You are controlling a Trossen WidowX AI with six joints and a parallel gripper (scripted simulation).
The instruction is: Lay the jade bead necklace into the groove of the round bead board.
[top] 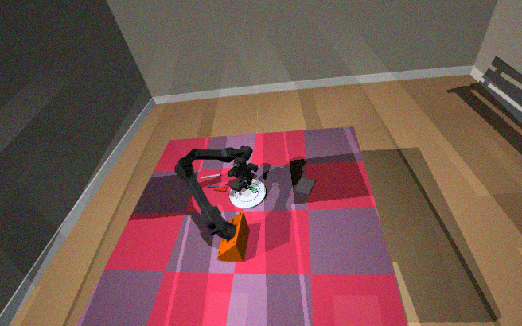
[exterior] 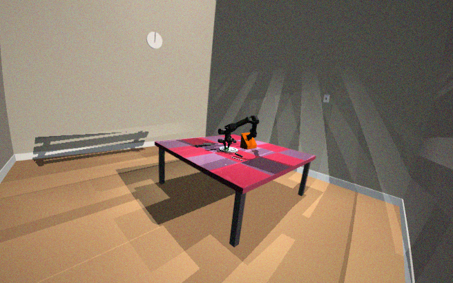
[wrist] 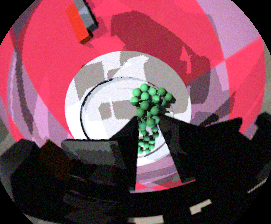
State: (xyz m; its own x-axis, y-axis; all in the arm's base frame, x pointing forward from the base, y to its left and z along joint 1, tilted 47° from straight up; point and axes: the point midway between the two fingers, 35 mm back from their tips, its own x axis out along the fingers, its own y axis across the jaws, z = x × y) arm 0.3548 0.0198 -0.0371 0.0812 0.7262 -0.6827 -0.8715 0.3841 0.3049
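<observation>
Now: gripper tip 40 mm past the round white bead board and 10 mm above it. Also, from my gripper tip: red-handled tool (170 mm to the left, 10 mm below, 10 mm ahead); flat grey pad (310 mm to the right, 10 mm below); thin white rod (240 mm to the left, 120 mm ahead, 10 mm below).
</observation>
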